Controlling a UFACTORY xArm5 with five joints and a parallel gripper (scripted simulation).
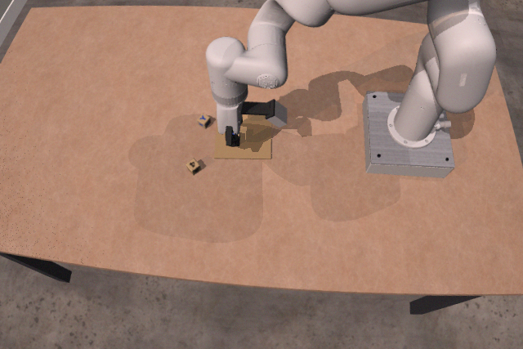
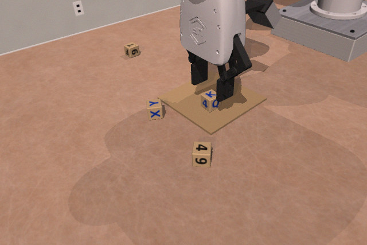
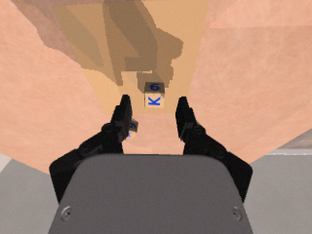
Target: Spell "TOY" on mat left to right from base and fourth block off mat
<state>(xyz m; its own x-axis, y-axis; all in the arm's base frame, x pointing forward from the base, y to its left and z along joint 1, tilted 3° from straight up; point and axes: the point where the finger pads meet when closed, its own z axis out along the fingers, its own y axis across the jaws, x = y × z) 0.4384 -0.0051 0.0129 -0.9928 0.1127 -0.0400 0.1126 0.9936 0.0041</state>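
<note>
My gripper is now 40 mm above the O block. Round my hand: tan mat (20 mm behind, 20 mm to the right, 50 mm below); then T block (30 mm behind, 280 mm to the right, 40 mm below).
</note>
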